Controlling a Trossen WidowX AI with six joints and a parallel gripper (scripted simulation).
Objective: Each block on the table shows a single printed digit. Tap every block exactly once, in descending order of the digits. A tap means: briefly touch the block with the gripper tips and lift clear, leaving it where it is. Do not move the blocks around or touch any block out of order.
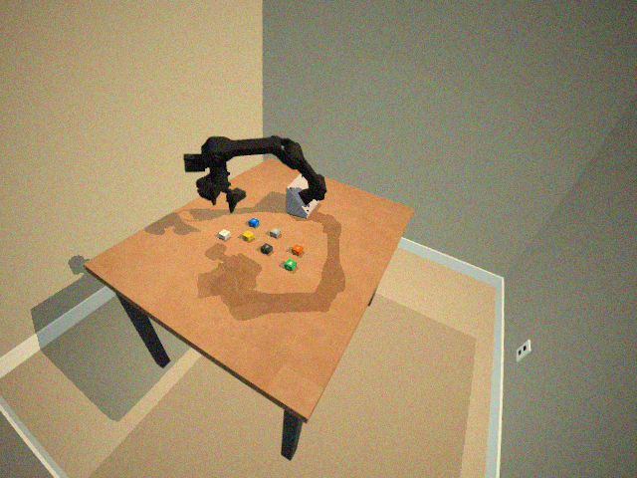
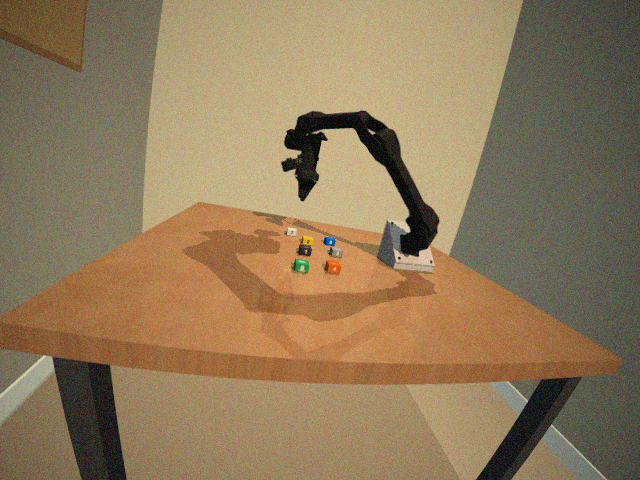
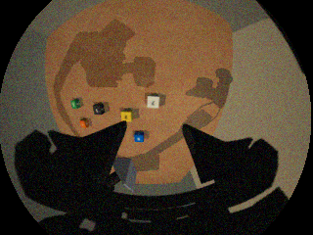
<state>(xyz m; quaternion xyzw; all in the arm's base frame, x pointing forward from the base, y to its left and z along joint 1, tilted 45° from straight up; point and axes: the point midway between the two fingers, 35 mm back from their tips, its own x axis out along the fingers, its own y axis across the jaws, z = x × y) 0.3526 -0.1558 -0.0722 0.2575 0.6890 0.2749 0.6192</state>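
Now: gripper tip 300 mm to the right of the green block, 110 mm above it and 10 mm short of it. Round my gripper tip: yellow block (110 mm below, 80 mm to the left, 40 mm behind); then white block (110 mm below, 10 mm ahead); then blue block (120 mm behind, 110 mm below, 50 mm to the left).
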